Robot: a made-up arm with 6 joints.
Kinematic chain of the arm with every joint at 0, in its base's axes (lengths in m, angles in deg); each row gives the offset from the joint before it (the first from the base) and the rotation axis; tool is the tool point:
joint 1: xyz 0 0 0.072 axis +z
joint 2: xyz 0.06 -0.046 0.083 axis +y
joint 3: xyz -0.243 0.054 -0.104 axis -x
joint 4: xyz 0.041 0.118 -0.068 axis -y
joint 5: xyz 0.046 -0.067 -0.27 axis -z
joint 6: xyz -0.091 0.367 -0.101 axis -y
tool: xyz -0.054 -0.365 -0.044
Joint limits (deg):
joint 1: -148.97..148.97
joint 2: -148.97..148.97
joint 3: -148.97..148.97
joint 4: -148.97..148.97
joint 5: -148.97..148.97
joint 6: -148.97..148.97
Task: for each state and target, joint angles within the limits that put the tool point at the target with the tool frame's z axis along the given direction. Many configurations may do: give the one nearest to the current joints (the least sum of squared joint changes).
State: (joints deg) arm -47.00 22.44 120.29 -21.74 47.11 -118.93
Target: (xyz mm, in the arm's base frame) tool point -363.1 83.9 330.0 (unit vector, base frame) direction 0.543 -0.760 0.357
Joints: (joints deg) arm -71.89 13.66 141.74 -5.66 35.10 -100.71
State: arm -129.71 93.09 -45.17 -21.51 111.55 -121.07
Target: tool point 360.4 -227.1 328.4 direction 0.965 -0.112 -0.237
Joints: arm -143.65 60.57 -72.62 -16.65 78.01 -148.97
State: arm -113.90 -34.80 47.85 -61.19 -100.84 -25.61
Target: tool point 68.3 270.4 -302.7 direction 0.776 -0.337 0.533
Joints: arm -129.64 15.12 6.93 -17.90 -124.52 -65.88
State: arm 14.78 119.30 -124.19 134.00 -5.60 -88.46
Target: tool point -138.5 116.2 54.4 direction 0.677 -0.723 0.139
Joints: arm 49.69 110.53 -100.78 86.37 -1.85 -81.18
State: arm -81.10 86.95 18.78 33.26 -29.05 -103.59
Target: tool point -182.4 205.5 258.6 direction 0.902 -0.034 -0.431
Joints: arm -75.79 121.74 26.31 68.81 -35.52 -86.25
